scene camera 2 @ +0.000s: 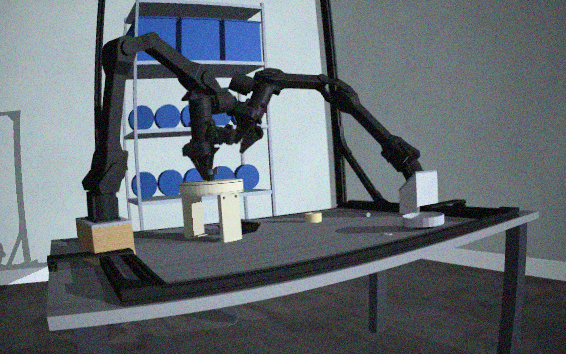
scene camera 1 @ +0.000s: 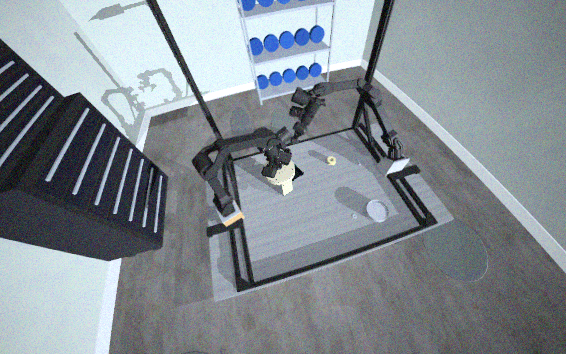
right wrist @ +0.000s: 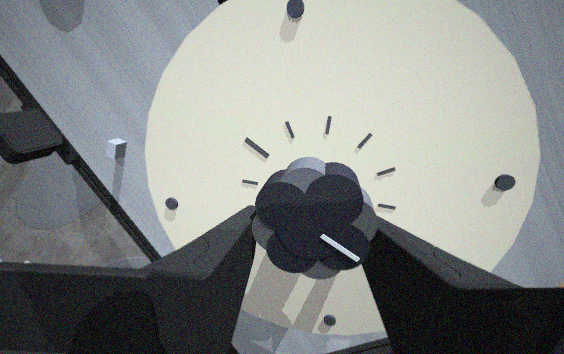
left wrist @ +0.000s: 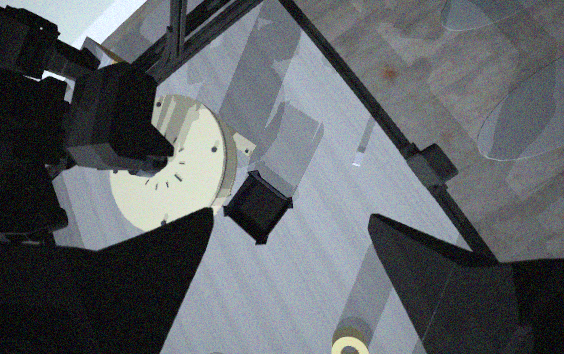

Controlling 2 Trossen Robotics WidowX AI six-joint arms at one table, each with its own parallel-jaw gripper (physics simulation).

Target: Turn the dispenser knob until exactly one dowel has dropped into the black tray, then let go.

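Frame: origin at the left arm's base, x ahead, y left, z up, level; metres.
Seen in the pictures: left gripper, fingertip midpoint: (scene camera 2: 238, 148) (scene camera 1: 296, 135) (left wrist: 292, 218); right gripper, fingertip midpoint: (scene camera 2: 207, 178) (scene camera 1: 277, 166) (right wrist: 306, 218) (left wrist: 159, 152); left arm's base, origin of the base link: (scene camera 2: 417, 179) (scene camera 1: 395, 157); right arm's base, origin of the base link: (scene camera 2: 102, 219) (scene camera 1: 227, 209) (left wrist: 85, 69).
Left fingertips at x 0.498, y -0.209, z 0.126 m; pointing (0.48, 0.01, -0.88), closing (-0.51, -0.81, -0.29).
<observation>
Pixels of each thing's top centre, then the offset from my left fingertips to it.
- cream dispenser, middle of its top: (right wrist: 316, 195) (left wrist: 159, 161) (scene camera 2: 210, 180) (scene camera 1: 278, 168) dz -0.080, dx +0.130, dy +0.121 m
- dark lobed knob, middle of its top: (right wrist: 311, 228) dz -0.052, dx +0.130, dy +0.121 m
- black tray, middle of its top: (left wrist: 256, 207) (scene camera 2: 239, 223) (scene camera 1: 293, 172) dz -0.202, dx +0.048, dy +0.086 m
- yellow ring, middle of its top: (scene camera 2: 312, 213) (scene camera 1: 331, 159) dz -0.201, dx -0.194, dy +0.065 m
- round white dish, middle of its top: (scene camera 2: 423, 214) (scene camera 1: 377, 209) dz -0.194, dx -0.293, dy +0.433 m
- small pale block, middle of its top: (right wrist: 110, 150) (left wrist: 358, 158) dz -0.211, dx +0.034, dy -0.084 m
The cream dispenser (scene camera 1: 287, 187) (scene camera 2: 230, 217) (left wrist: 190, 187) (right wrist: 400, 100) stands on legs; its round top has tick marks, one longer than the rest. My right gripper (scene camera 2: 210, 176) is shut on the dark lobed knob (right wrist: 310, 215) at the top. The knob's white line points to the lower right in the right wrist view. The black tray (scene camera 1: 298, 172) (scene camera 2: 251, 227) (left wrist: 258, 206) lies on the table beside the dispenser. No dowel shows in it, though its inside is very dark. My left gripper (scene camera 1: 296, 137) (scene camera 2: 243, 149) (left wrist: 292, 218) is open and empty, high above the table near the tray.
A yellow ring (scene camera 1: 331, 160) (scene camera 2: 313, 217) (left wrist: 340, 345) lies to the right of the tray in both scene views. A round white dish (scene camera 1: 376, 211) (scene camera 2: 424, 220) lies farther right. A small pale block (left wrist: 357, 159) (right wrist: 116, 145) is near the frame bar. The two arms are close together above the dispenser.
</observation>
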